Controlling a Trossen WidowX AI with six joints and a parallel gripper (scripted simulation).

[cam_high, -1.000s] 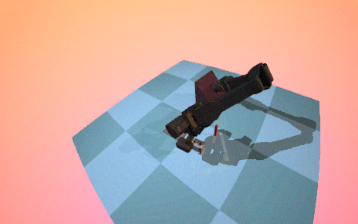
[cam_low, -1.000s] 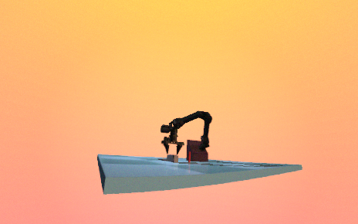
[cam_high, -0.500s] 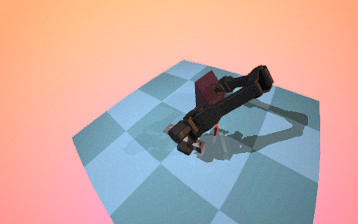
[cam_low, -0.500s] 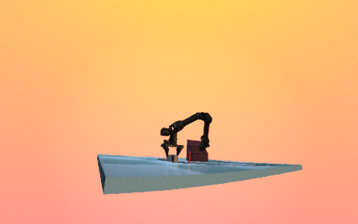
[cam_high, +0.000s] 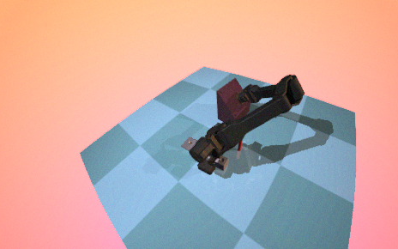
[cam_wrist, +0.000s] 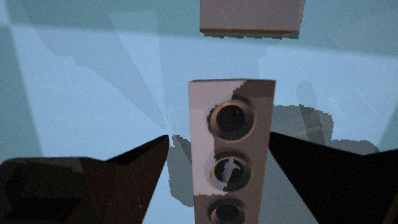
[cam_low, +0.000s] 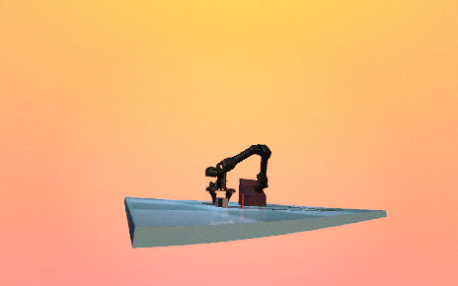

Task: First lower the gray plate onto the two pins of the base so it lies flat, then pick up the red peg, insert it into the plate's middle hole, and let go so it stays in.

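Now: gripper tip 30 mm below the gray plate. From my gripper tip the other things lie so: red peg 120 mm behind, 50 mm to the left, 30 mm above.
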